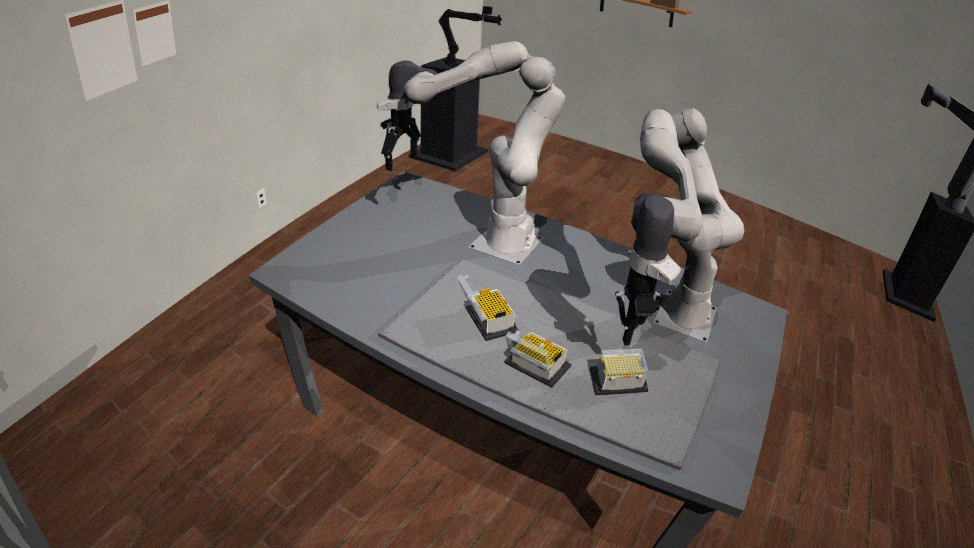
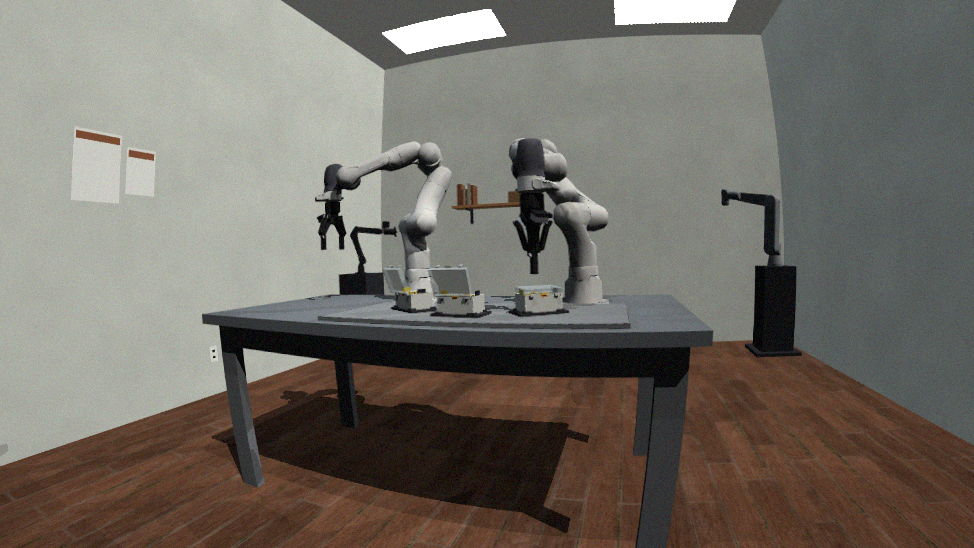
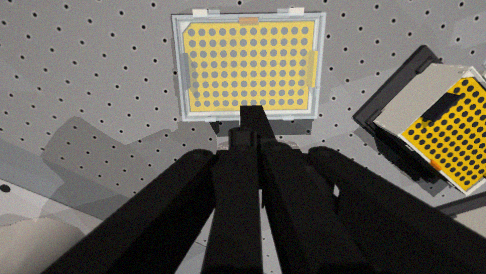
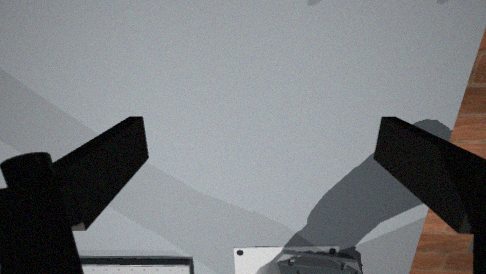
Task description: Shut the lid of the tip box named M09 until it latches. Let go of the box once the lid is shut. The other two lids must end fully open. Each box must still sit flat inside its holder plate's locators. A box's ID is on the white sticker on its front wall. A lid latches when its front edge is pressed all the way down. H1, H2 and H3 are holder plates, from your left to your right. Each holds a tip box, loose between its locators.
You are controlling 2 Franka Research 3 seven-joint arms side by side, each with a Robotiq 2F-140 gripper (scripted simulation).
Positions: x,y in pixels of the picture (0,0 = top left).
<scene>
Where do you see a tip box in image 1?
557,365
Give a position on a tip box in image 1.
501,323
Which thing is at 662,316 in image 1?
A base plate.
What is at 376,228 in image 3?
My left gripper.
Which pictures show my left gripper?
Image 1, image 2 and image 3 only.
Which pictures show my right gripper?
Image 1, image 2 and image 4 only.
</scene>
